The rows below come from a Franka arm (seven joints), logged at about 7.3 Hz.
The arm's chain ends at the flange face. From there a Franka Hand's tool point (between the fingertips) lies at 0.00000 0.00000 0.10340 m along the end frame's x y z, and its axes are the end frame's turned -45 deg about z.
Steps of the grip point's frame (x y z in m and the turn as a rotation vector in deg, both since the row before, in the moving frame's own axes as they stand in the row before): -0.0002 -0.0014 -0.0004 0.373 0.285 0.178; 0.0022 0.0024 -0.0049 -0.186 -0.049 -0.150; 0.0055 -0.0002 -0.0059 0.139 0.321 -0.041; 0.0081 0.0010 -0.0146 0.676 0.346 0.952; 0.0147 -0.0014 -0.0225 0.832 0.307 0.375; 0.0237 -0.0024 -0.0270 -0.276 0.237 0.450; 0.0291 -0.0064 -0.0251 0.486 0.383 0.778; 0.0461 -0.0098 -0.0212 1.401 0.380 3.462; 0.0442 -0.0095 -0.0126 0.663 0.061 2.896
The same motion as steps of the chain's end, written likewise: -0.0010 0.0000 -0.0004 0.465 -0.062 0.178; 0.0031 -0.0002 -0.0049 -0.166 0.097 -0.150; 0.0035 -0.0034 -0.0059 0.325 0.129 -0.041; 0.0068 -0.0037 -0.0146 0.723 -0.233 0.952; 0.0101 -0.0099 -0.0225 0.805 -0.371 0.375; 0.0144 -0.0185 -0.0270 -0.028 0.363 0.450; 0.0162 -0.0240 -0.0251 0.614 -0.073 0.778; 0.0269 -0.0372 -0.0212 1.259 -0.722 3.462; 0.0253 -0.0370 -0.0126 0.512 -0.426 2.896
